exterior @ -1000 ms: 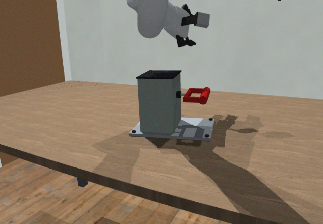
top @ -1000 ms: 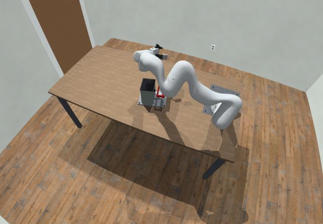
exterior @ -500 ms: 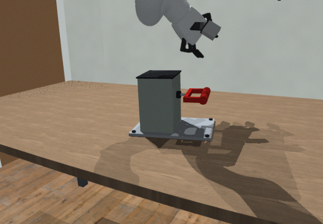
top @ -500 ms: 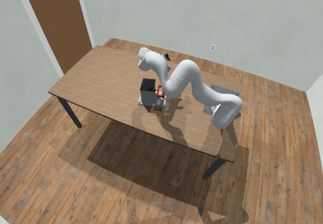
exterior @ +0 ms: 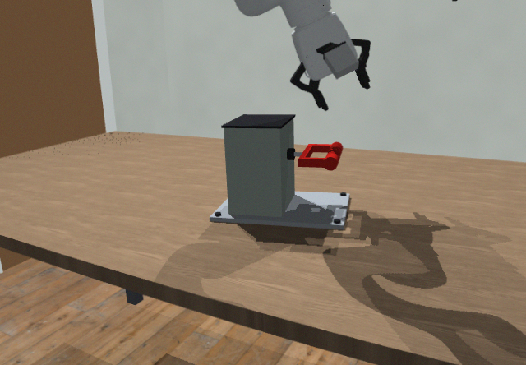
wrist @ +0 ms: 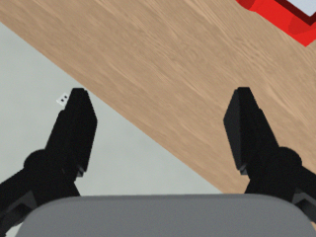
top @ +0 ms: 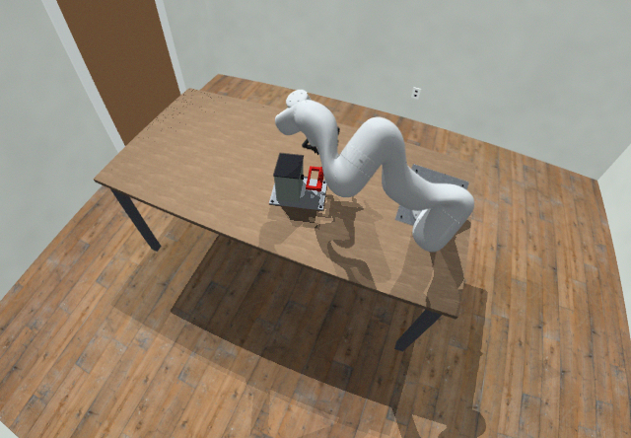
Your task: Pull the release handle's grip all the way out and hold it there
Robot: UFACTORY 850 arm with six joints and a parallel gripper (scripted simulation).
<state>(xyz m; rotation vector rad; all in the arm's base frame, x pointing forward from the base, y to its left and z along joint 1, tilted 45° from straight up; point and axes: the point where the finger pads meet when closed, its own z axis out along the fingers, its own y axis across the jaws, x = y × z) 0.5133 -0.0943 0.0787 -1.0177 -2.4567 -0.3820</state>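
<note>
Now: the grey baseplate 7 cm ahead of my hand, 12 cm to the left of it and 20 cm below it.
</note>
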